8 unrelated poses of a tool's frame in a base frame.
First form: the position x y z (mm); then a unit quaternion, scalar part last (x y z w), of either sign.
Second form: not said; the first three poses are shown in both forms.
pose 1, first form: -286.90 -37.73 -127.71 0.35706 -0.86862 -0.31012 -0.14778
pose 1, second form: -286.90 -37.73 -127.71 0.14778 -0.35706 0.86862 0.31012
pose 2, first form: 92.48 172.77 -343.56 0.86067 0.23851 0.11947 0.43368
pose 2, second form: 92.48 172.77 -343.56 0.43368 0.86067 0.23851 0.11947
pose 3, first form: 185.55 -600.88 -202.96 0.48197 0.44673 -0.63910 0.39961
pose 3, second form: 185.55 -600.88 -202.96 0.39961 0.48197 0.44673 -0.63910
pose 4, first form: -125.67 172.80 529.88 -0.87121 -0.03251 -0.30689 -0.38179
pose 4, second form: -125.67 172.80 529.88 0.38179 0.87121 0.03251 0.30689
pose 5, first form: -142.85 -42.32 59.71 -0.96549 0.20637 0.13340 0.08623
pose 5, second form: -142.85 -42.32 59.71 0.08623 -0.96549 0.20637 0.13340
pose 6, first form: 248.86 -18.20 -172.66 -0.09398 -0.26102 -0.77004 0.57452
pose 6, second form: 248.86 -18.20 -172.66 0.57452 -0.09398 -0.26102 -0.77004
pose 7, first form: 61.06 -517.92 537.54 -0.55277 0.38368 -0.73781 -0.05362
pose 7, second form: 61.06 -517.92 537.54 0.05362 0.55277 -0.38368 0.73781
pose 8, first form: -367.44 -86.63 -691.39 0.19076 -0.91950 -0.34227 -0.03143
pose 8, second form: -367.44 -86.63 -691.39 0.03143 -0.19076 0.91950 0.34227
